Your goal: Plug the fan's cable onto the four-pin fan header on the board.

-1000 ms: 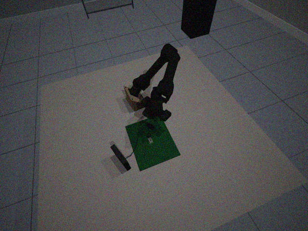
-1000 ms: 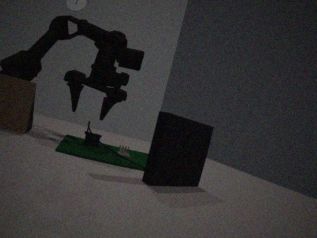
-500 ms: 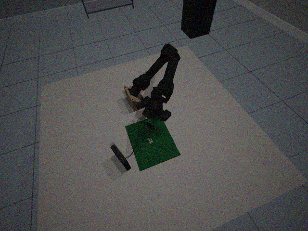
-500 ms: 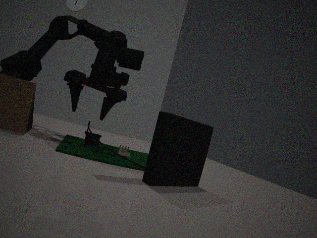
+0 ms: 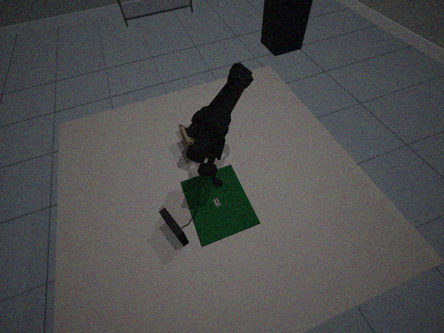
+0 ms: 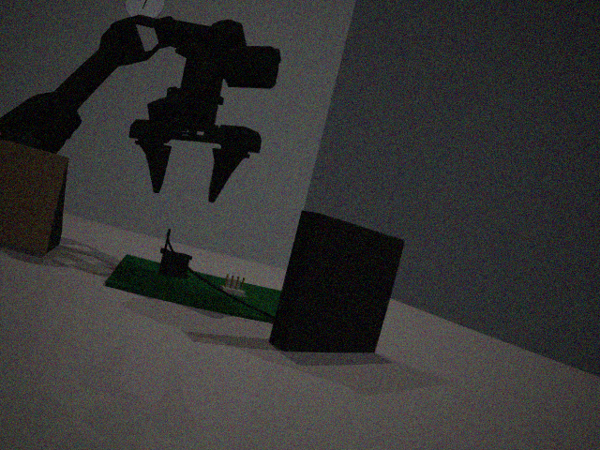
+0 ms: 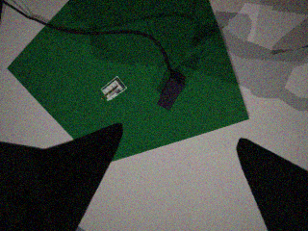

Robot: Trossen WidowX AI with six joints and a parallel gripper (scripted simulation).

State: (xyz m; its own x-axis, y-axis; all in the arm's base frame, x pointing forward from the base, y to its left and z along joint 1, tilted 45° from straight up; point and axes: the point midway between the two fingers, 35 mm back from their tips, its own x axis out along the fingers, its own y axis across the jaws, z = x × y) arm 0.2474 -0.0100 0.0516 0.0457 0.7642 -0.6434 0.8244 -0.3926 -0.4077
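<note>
Now: the black plug 9 cm below my gripper tip, 1 cm to the right of it and 1 cm ahead of it. From my gripper tip the other things lie so: green board (12 cm below, 9 cm ahead, 4 cm to the right); white four-pin fan header (11 cm below, 9 cm ahead, 4 cm to the right); black fan (22 cm to the right, 15 cm ahead, 5 cm below).
</note>
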